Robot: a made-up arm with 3 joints. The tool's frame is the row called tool.
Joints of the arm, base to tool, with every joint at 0 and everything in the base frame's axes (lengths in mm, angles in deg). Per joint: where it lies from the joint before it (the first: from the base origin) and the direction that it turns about. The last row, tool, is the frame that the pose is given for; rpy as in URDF.
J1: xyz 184 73.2 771.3 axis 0.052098 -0.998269 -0.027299
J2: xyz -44.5 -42 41.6 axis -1 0 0
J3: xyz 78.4 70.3 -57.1 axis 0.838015 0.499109 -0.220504
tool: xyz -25 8 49.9 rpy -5.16 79.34 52.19
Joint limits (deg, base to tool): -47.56..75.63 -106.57..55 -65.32..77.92
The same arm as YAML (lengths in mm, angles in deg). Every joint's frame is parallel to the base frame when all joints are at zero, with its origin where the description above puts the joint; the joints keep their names.
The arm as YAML. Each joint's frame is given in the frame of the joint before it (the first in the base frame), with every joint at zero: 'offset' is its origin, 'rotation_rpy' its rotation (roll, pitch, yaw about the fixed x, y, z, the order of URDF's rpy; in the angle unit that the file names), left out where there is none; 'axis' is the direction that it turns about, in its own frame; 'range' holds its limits. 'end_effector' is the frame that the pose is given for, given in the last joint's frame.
length_unit: mm
angle_unit: deg
chain:
  - id: J1
    offset: [184.0, 73.2, 771.3]
    axis: [0.052098, -0.998269, -0.027299]
    range: [-47.56, 75.63]
  - id: J2
    offset: [-44.5, -42.0, 41.6]
    axis: "-x"
    range: [-106.57, 55.0]
  - id: J3
    offset: [78.4, 70.3, -57.1]
    axis: [0.838015, 0.499109, -0.220504]
    range: [-65.32, 77.92]
end_effector:
  offset: [-25.0, 8.0, 49.9]
  rotation_rpy: [-5.16, 79.34, 52.19]

